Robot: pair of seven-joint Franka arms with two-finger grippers.
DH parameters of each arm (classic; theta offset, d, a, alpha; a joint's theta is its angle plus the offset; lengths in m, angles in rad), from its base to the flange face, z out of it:
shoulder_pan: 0 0.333 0 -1.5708
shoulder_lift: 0 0 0 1.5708
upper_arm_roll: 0 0.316 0.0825 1.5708
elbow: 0 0 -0.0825 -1.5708
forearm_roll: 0 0.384 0 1.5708
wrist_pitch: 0 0 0.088 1.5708
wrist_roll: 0 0.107 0 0
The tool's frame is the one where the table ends.
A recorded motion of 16 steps. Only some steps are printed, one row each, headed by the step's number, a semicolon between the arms.
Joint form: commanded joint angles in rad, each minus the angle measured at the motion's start. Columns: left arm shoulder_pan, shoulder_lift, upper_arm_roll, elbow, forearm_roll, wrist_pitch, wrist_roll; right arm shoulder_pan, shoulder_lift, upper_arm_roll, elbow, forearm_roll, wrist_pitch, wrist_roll.
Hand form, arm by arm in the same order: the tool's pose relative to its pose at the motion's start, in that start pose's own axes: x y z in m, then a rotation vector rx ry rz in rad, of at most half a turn. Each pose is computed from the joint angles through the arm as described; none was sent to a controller.
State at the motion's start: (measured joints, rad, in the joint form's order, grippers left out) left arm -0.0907 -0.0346 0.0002 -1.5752 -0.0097 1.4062 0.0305; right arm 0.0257 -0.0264 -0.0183 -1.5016 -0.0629 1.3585 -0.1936
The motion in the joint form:
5: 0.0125 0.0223 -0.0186 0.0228 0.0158 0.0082 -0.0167; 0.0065 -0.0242 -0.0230 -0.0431 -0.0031 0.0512 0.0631
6: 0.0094 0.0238 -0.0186 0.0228 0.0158 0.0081 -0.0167; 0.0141 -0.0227 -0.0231 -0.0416 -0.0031 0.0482 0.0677
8: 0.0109 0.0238 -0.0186 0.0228 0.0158 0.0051 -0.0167; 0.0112 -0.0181 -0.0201 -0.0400 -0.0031 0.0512 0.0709
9: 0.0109 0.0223 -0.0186 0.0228 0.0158 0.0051 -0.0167; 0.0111 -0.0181 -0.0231 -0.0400 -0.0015 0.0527 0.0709
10: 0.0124 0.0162 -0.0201 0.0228 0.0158 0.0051 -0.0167; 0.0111 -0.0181 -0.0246 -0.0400 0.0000 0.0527 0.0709
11: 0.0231 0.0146 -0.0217 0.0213 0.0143 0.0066 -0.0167; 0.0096 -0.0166 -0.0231 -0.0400 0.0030 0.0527 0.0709
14: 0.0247 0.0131 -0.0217 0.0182 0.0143 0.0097 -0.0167; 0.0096 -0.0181 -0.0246 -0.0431 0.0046 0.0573 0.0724
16: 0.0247 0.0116 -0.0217 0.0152 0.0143 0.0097 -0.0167; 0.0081 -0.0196 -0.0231 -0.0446 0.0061 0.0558 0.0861
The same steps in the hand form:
5: 0.0081 0.0012 -0.0002 0.0168 0.0083 -0.0132; -0.0033 0.0086 0.0037 -0.0051 0.0309 0.0786
6: 0.0087 0.0028 0.0005 0.0172 0.0067 -0.0101; -0.0023 0.0048 0.0038 -0.0054 0.0282 0.0758
8: 0.0084 0.0020 0.0008 0.0169 0.0037 -0.0116; -0.0003 0.0049 0.0050 -0.0057 0.0282 0.0788
9: 0.0078 0.0020 0.0001 0.0170 0.0052 -0.0116; -0.0004 0.0064 0.0049 -0.0039 0.0298 0.0815
10: 0.0056 0.0022 -0.0029 0.0172 0.0113 -0.0117; -0.0006 0.0070 0.0050 -0.0022 0.0300 0.0828
11: 0.0051 -0.0025 -0.0032 0.0147 0.0130 -0.0204; 0.0001 0.0067 0.0057 0.0008 0.0290 0.0822
14: 0.0050 -0.0033 -0.0028 0.0145 0.0145 -0.0220; 0.0000 0.0073 0.0060 0.0021 0.0322 0.0848
16: 0.0046 -0.0033 -0.0022 0.0145 0.0130 -0.0220; -0.0006 0.0070 0.0061 0.0041 0.0309 0.0982

